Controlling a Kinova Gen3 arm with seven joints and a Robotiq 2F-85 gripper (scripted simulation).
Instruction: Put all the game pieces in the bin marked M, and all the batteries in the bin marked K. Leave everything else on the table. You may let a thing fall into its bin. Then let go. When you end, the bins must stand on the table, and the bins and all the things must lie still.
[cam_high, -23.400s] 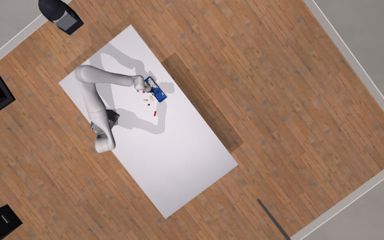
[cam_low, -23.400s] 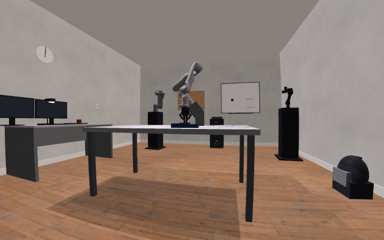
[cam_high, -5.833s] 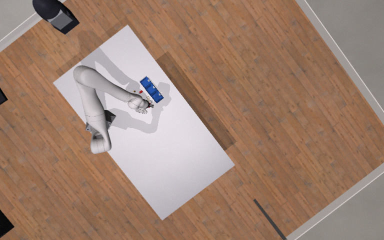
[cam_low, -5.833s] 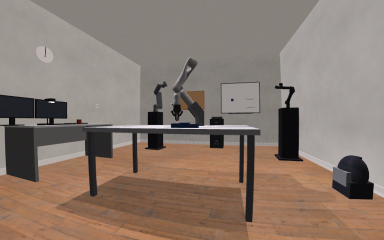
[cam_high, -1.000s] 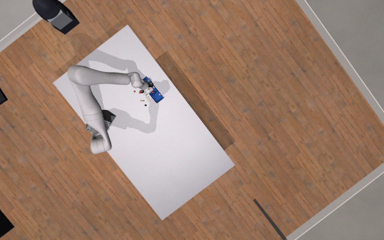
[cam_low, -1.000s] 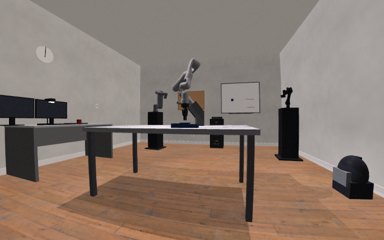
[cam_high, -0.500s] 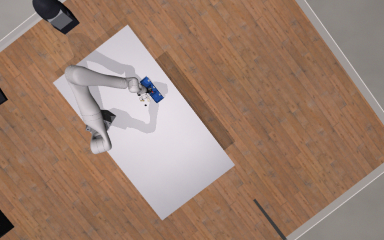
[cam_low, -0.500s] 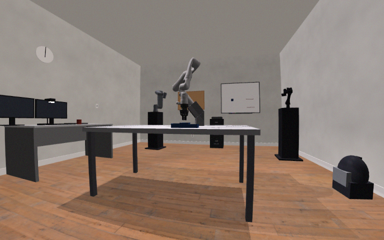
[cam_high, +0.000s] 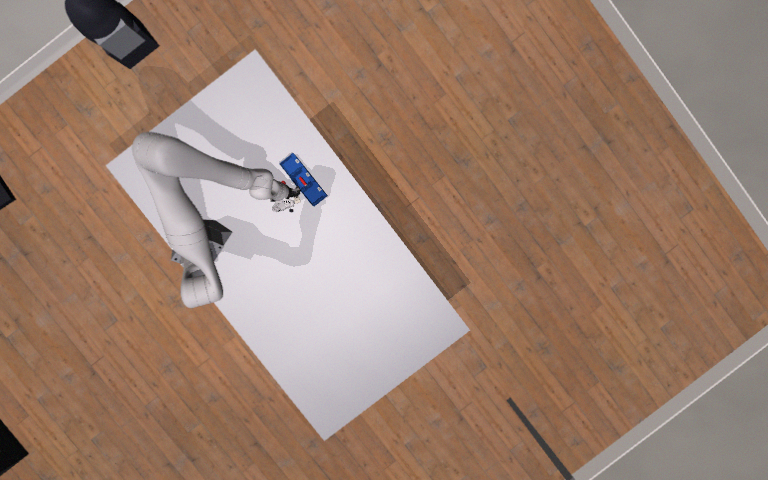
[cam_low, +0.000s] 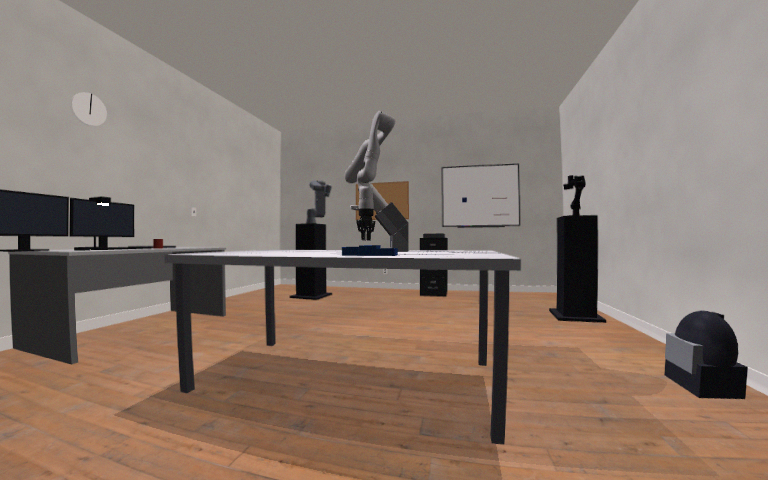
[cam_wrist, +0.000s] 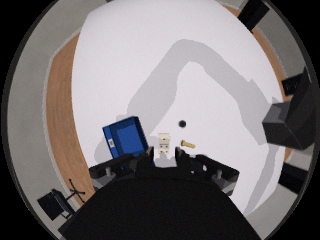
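Right now my hand is 10 mm to the right of the white tile and 80 mm above it. From my hand the other things lie so: red cylinder 70 mm ahead, 50 mm to the left, 70 mm below; then black piece 50 mm behind, 40 mm to the right, 80 mm below; then bin 80 mm ahead, 50 mm to the left, 60 mm below.
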